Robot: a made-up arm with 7 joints.
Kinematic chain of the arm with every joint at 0, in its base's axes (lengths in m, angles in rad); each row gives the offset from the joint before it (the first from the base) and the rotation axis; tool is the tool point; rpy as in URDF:
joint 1: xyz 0 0 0.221 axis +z
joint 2: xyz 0 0 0 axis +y
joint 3: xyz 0 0 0.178 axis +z
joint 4: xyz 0.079 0 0 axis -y
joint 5: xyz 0.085 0 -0.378 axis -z
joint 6: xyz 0 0 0 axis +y
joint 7: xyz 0.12 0 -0.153 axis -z
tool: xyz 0 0 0 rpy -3.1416 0 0
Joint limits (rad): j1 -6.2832..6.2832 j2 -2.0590..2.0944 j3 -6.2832..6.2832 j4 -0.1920..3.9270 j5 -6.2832..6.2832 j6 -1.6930..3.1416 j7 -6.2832..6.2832
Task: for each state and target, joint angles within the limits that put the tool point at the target. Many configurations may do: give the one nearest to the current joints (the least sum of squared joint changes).
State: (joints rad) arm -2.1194 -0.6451 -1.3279 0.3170 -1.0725 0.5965 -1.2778
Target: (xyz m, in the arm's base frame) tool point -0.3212 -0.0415 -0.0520
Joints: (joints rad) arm -2.4257 -0.7534 -1.2898 0.0643 -1.0139 0.9116 -1.2778
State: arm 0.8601 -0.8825 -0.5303 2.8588 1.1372 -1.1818 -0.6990
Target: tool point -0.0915 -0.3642 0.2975
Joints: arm 1.1702 -0.8311 -0.3626 3.6125 1.1064 -1.6930 -0.6990
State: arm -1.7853 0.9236 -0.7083 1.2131 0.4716 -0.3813 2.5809
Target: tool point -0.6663 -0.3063 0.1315
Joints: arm -2.0908 1.0811 -0.7932 1.7903 0.3678 0.0110 2.5809
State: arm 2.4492 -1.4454 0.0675 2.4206 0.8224 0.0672 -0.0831
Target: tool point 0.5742 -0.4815 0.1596
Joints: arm 2.3445 -1.8513 0.0494 2.7173 0.7651 0.0157 -0.0831
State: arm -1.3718 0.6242 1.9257 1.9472 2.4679 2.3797 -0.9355
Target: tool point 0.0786 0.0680 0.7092
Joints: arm -1.2699 0.3630 2.2334 2.0832 2.2203 3.0276 -0.9355
